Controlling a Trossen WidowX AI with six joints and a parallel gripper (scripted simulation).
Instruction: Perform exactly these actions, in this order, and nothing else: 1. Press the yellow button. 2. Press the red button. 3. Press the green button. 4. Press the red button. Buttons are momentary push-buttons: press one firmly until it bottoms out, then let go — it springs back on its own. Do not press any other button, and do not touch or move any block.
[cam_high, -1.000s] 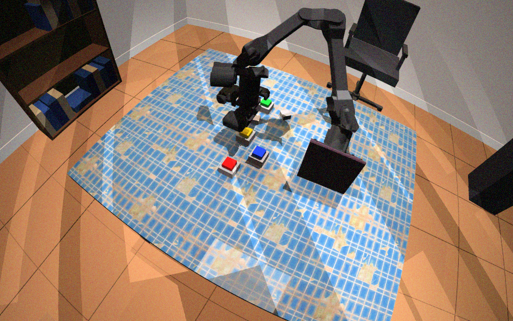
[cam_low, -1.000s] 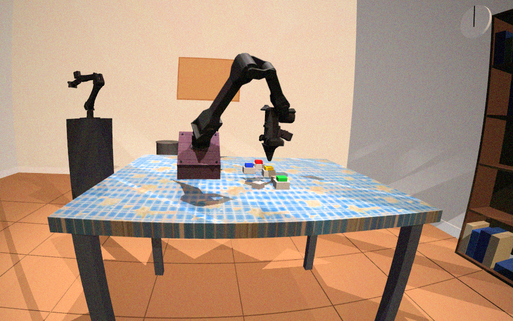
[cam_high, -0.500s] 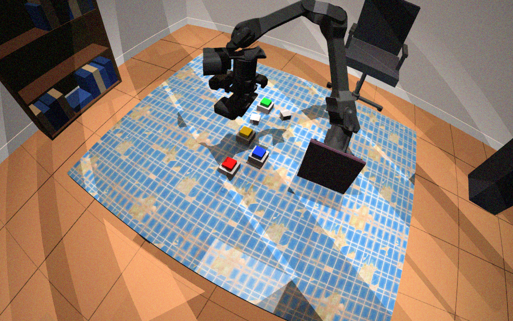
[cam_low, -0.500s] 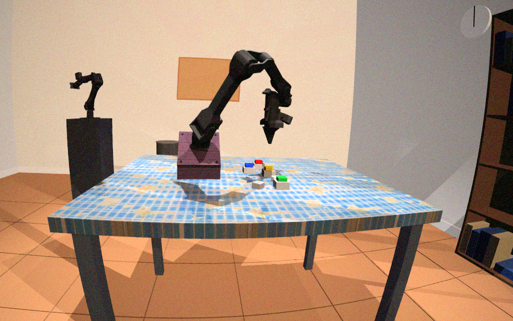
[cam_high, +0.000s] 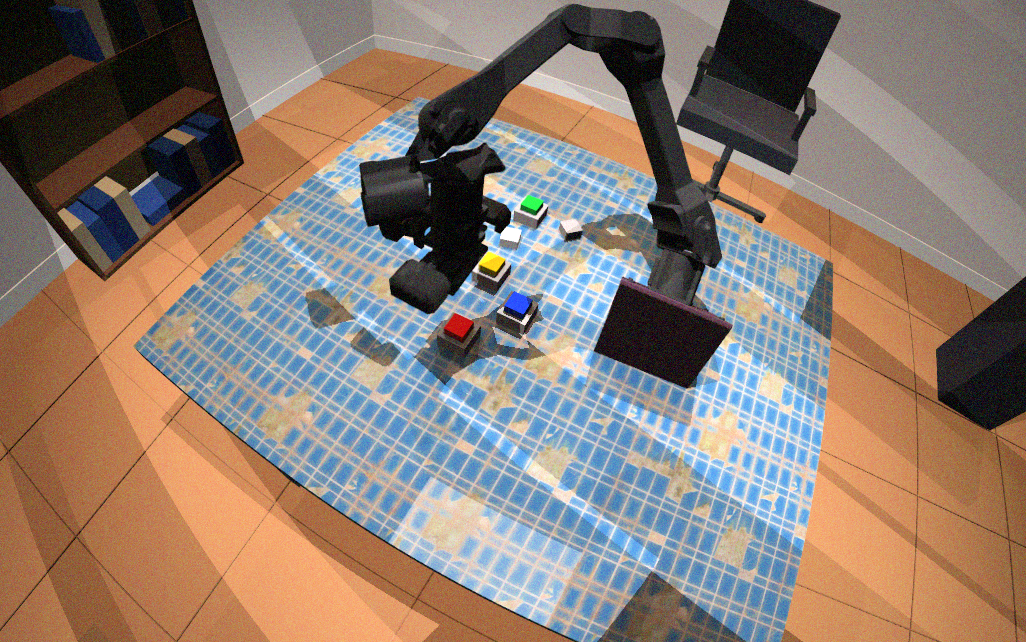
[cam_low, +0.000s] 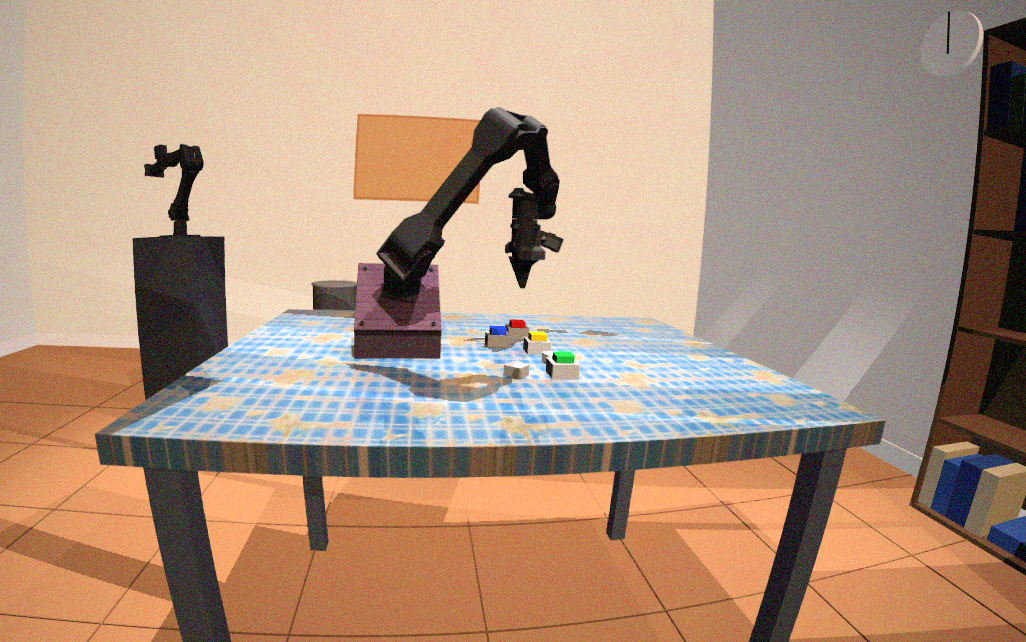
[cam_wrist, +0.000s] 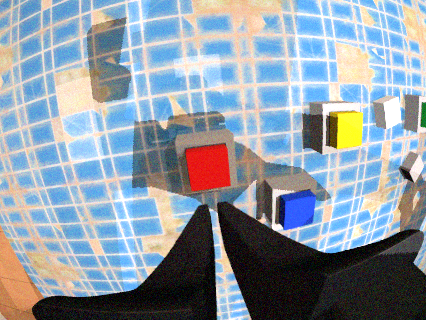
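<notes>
Right now my gripper tip is 8 cm above the red button and 1 cm past it. From my gripper tip the other things lie so: green button 30 cm to the right, 8 cm below, 4 cm ahead; then blue button 9 cm to the right, 8 cm below, 6 cm behind; then yellow button 14 cm to the right, 8 cm below, 2 cm ahead.
</notes>
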